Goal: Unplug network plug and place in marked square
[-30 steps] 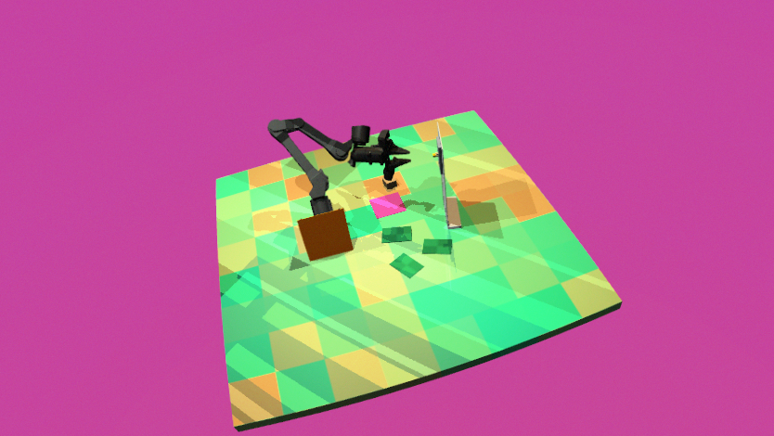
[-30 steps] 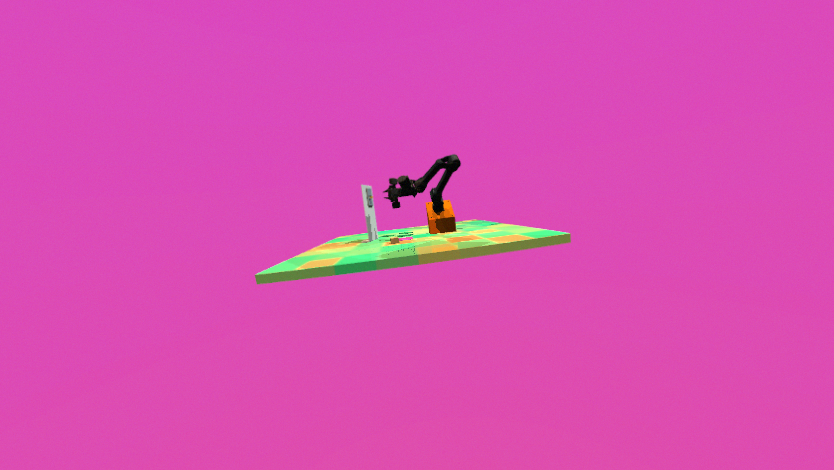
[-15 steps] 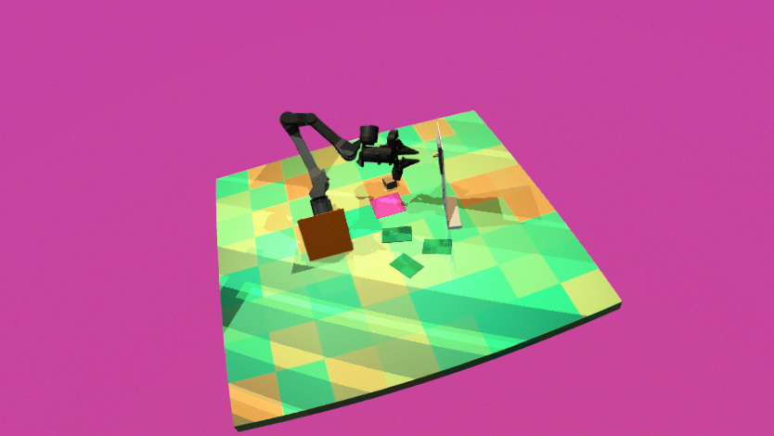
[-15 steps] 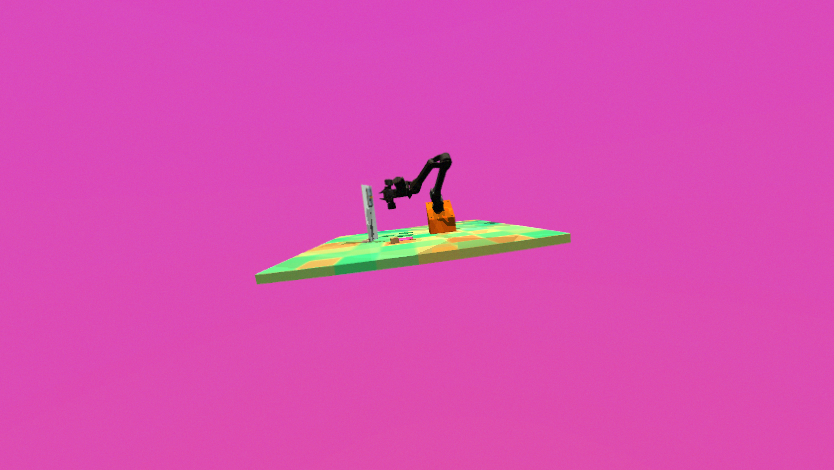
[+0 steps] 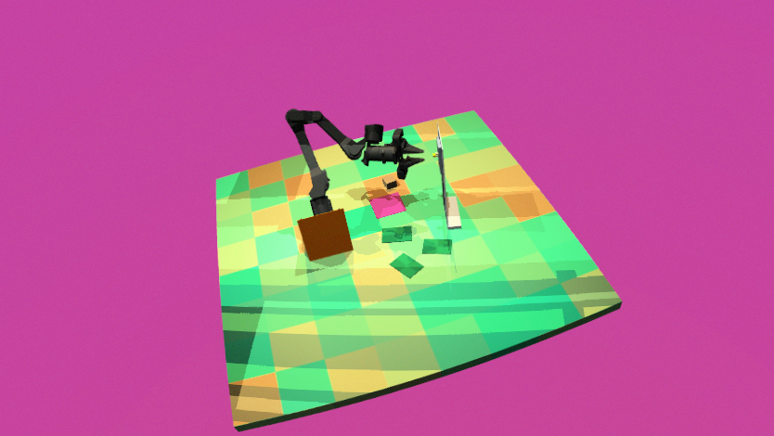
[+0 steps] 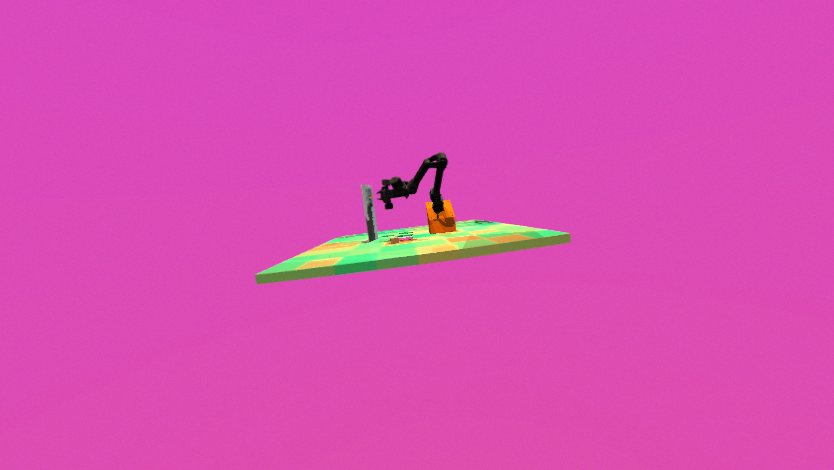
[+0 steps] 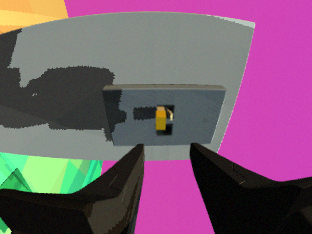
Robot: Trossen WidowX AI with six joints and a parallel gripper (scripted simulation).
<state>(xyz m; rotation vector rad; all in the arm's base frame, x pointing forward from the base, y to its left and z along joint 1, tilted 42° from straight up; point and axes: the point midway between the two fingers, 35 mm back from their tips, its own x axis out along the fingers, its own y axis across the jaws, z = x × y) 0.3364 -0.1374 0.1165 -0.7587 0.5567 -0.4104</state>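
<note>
Now: the network plug 40 mm ahead of my gripper tip and 20 mm to the right of it. Also, from my gripper tip: grey panel 110 mm below, 60 mm ahead, 30 mm to the right; pink marked square 280 mm below, 140 mm to the left, 120 mm behind.
</note>
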